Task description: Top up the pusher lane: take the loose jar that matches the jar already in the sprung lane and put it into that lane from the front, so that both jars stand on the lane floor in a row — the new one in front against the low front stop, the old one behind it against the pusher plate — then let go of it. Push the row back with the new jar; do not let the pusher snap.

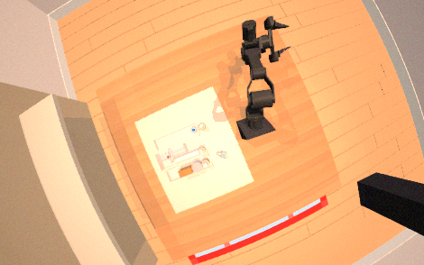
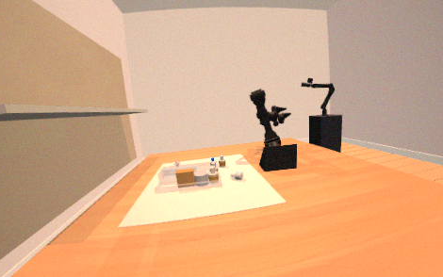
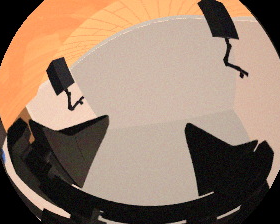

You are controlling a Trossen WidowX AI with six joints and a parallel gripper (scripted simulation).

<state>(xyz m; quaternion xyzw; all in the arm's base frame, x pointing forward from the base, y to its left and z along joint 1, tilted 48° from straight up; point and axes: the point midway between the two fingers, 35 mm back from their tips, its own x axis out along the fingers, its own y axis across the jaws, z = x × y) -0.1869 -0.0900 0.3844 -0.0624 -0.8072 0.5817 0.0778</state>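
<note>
Now: gripper tip 600 mm short of the grey can, 470 mm to the right of it and 240 mm above it. From my gripper tip the other things lie so: wall shelf (1050 mm ahead, 440 mm to the left, 100 mm above); then brown block (670 mm ahead, 480 mm to the left, 230 mm below).
</note>
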